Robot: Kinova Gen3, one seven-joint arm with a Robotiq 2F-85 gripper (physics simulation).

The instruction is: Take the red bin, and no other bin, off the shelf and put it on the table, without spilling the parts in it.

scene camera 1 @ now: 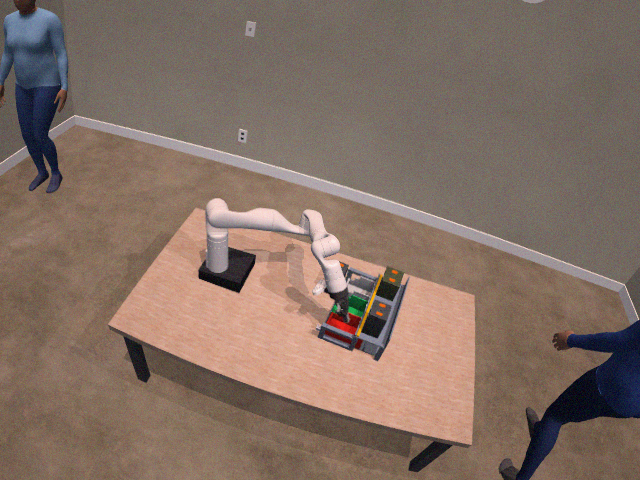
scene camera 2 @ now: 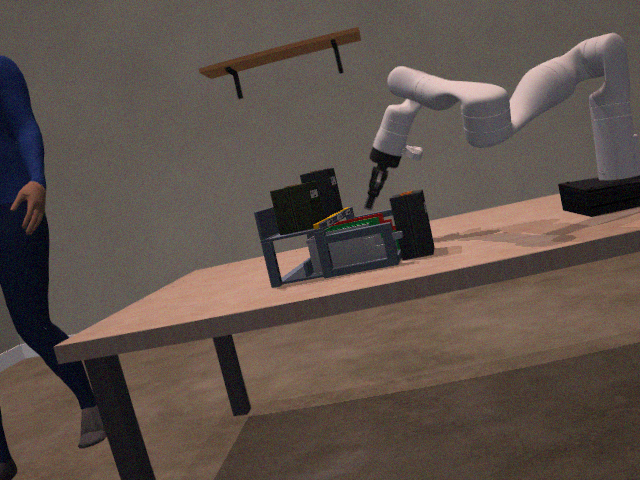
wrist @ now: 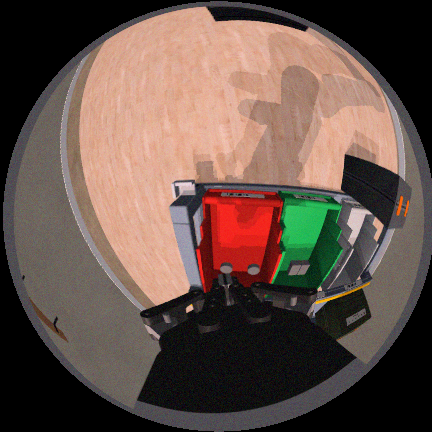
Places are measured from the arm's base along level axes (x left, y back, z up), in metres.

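Pixels of known places: gripper, fingertip midpoint: (scene camera 1: 347, 321) (scene camera 2: 367, 209) (wrist: 224, 280); arm's base, link origin: (scene camera 1: 217, 265) (scene camera 2: 618, 177).
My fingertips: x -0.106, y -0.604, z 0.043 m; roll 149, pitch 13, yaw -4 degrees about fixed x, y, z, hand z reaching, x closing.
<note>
For each thing: its top centre in the pictures, then the offset to it from my fingertips. Level surfaces: height alone.
- red bin, top centre: (wrist: 237, 272) (scene camera 2: 365, 217) (scene camera 1: 348, 322) dy -0.008, dx +0.014, dz -0.020 m
- green bin, top centre: (wrist: 307, 269) (scene camera 2: 360, 222) (scene camera 1: 355, 305) dy -0.018, dx +0.115, dz -0.020 m
- wooden table, surface height: dz -0.101 m
- grey bin, top centre: (wrist: 358, 261) (scene camera 2: 349, 229) (scene camera 1: 364, 286) dy -0.036, dx +0.243, dz -0.020 m
- yellow-edged rail, top centre: (scene camera 1: 370, 303) dy -0.075, dx +0.126, dz +0.011 m
- tall black box, top centre: (scene camera 2: 406, 192) (scene camera 1: 339, 268) dy +0.097, dx +0.250, dz +0.031 m
The red bin (scene camera 1: 338, 323) (scene camera 2: 370, 217) (wrist: 242, 235) sits in the end bay of the low grey shelf (scene camera 1: 380, 352) (scene camera 2: 272, 264) (wrist: 185, 250), beside the green bin (scene camera 1: 357, 303) (scene camera 2: 356, 225) (wrist: 304, 225). Two round grey parts (wrist: 226, 268) (wrist: 253, 270) lie inside the red bin, near its far end in the wrist view. My gripper (scene camera 1: 346, 318) (scene camera 2: 368, 205) (wrist: 224, 280) is shut and empty. Its fingertips are together and hang above the red bin, a little above its rim in the second scene view. The shelf stands on the wooden table (scene camera 1: 248, 343) (scene camera 2: 206, 294) (wrist: 165, 100).
A grey bin (scene camera 2: 356, 251) (wrist: 356, 255) stands past the green one. Dark boxes (scene camera 1: 391, 283) (scene camera 1: 375, 320) (scene camera 2: 296, 209) stand on the shelf's other side, behind a yellow-edged rail (scene camera 1: 370, 304). A tall black box (scene camera 2: 413, 224) (wrist: 370, 187) stands at the shelf's grey-bin end. People stand beyond the table.
</note>
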